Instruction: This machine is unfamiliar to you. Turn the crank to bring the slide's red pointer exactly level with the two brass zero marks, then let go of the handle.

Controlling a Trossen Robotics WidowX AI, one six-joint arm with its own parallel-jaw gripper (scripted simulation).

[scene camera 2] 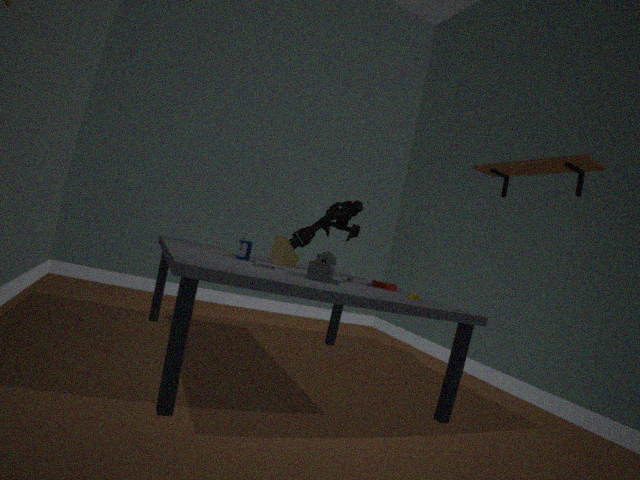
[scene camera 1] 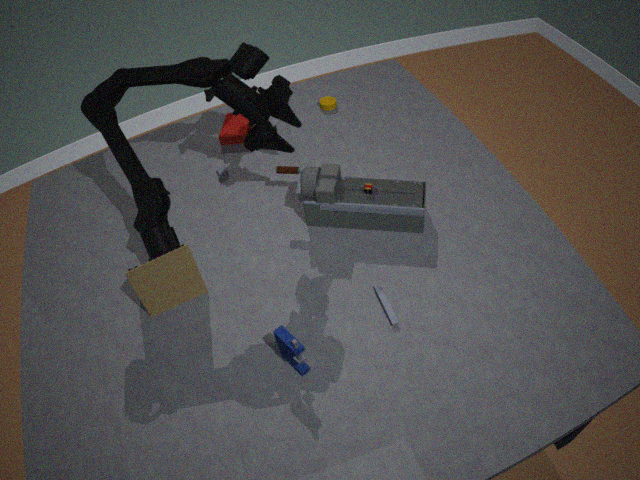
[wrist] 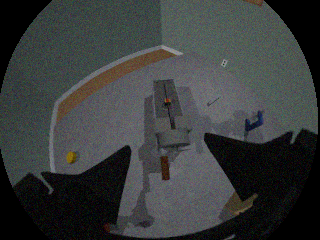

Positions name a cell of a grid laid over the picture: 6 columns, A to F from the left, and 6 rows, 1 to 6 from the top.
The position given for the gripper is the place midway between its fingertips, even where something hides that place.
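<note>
The gripper (scene camera 1: C2) is open, holding nothing, and it's visible at (wrist: D4) too. There's also a blue clamp-like part (scene camera 1: C5) to be seen.
</note>
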